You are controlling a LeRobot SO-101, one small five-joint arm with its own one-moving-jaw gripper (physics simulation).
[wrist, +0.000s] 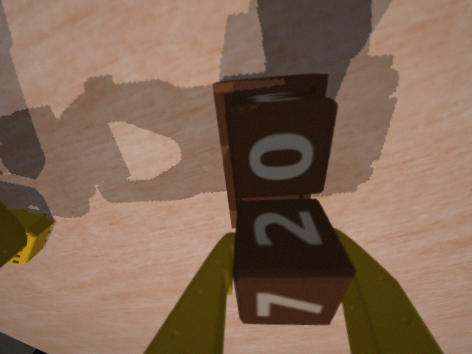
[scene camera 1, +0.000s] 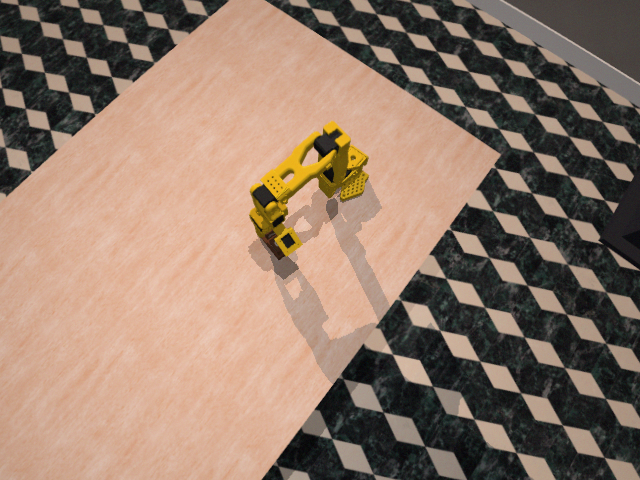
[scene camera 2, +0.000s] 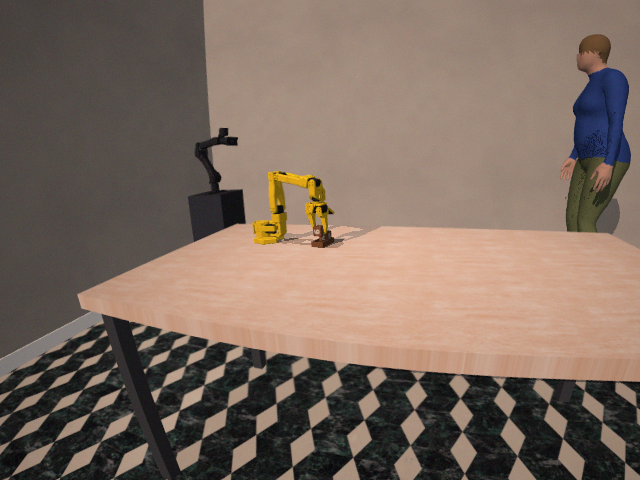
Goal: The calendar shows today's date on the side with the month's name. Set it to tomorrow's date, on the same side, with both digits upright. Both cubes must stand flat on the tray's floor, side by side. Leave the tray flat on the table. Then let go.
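Places are measured from the arm's base along level axes (x ahead, y up, z right), in metres.
Pixels of known places: hand at its tool point: (wrist: pixel 238 244) (scene camera 2: pixel 316 231); arm's base at its link origin: (scene camera 1: pixel 338 186) (scene camera 2: pixel 274 240).
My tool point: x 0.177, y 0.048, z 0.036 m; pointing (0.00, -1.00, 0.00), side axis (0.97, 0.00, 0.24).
Observation:
For each thing: its top centre in the pictures, then the offset to it from my tool point. Level surfaces: height alone.
- held cube at its top centre: (wrist: pixel 291 306) (scene camera 2: pixel 319 225) dx +0.014, dy +0.020, dz +0.007 m
- brown calendar at its top centre: (wrist: pixel 269 169) (scene camera 1: pixel 275 239) (scene camera 2: pixel 322 239) dx +0.018, dy -0.031, dz -0.011 m
- pale wooden table at its surface level: dy -0.048 m
The gripper (scene camera 2: pixel 318 226) (wrist: pixel 285 245) is shut on a dark brown cube. The held cube (scene camera 2: pixel 317 231) (wrist: pixel 295 262) shows a pale 2 and a pale 7 in the wrist view, both turned sideways there. It appears raised above one end of the brown tray (scene camera 2: pixel 318 244) (wrist: pixel 221 115). The other cube (scene camera 2: pixel 327 235) (wrist: pixel 240 165) sits in the tray towards its other end, with a pale 0 facing the wrist camera and another digit, foreshortened and unreadable, on its far face. The tray appears flat on the table. The month's name cannot be read. In scene camera 1 the arm partly covers the brown calendar (scene camera 1: pixel 271 249).
The tray stands on the pale wooden table (scene camera 1: pixel 155 258) (scene camera 2: pixel 413 289), near the yellow arm's base (scene camera 1: pixel 354 183) (scene camera 2: pixel 266 232). Arm shadows lie around it. A person (scene camera 2: pixel 602 113) stands behind the table, and a black arm (scene camera 2: pixel 206 160) stands on a dark pedestal (scene camera 2: pixel 217 211).

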